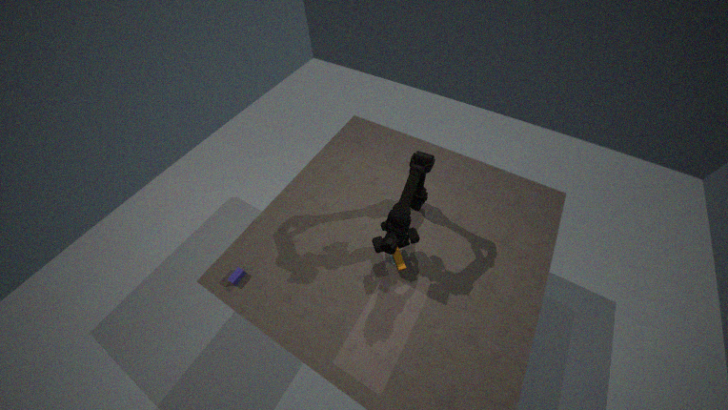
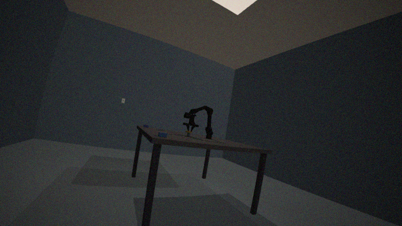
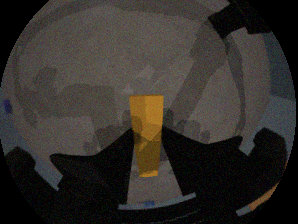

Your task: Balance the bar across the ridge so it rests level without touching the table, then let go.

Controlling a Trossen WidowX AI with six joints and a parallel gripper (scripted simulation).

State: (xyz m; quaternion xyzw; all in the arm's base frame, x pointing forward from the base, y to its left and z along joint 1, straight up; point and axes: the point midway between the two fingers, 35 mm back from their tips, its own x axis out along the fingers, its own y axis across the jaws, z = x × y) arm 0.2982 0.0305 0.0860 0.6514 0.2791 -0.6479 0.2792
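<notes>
My gripper tip is 2 cm short of the orange bar and 2 cm to the right of it. Round my gripper tip: purple block: 44 cm ahead, 53 cm to the right, 4 cm below.
</notes>
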